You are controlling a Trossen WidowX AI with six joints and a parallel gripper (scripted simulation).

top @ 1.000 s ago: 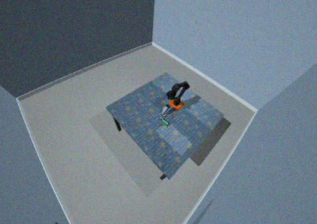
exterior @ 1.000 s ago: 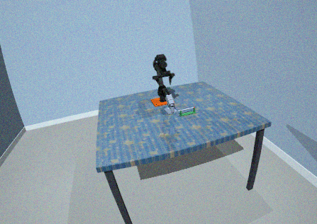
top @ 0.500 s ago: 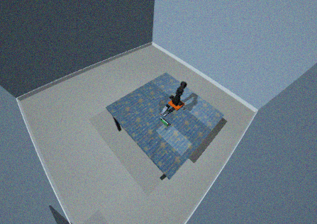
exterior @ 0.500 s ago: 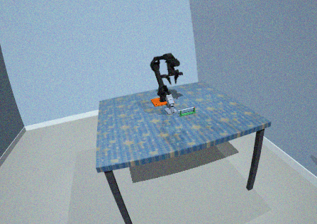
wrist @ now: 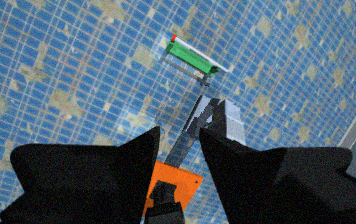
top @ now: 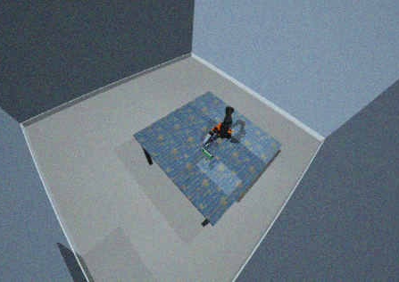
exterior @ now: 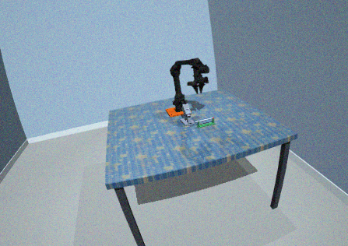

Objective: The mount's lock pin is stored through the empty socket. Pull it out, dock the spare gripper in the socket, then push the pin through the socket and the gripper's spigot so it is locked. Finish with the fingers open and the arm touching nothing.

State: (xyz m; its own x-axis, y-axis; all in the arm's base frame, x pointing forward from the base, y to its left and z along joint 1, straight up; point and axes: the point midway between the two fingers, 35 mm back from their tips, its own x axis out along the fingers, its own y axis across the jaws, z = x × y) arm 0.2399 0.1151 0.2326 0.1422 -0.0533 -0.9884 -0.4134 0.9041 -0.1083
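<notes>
My gripper tip is now 14 cm short of the green piece, 1 cm to the left of it and 19 cm above it. The rest, counted from my gripper tip: spare gripper: 12 cm to the right, 10 cm below; gripper socket: 3 cm ahead, 12 cm to the right, 16 cm below.
</notes>
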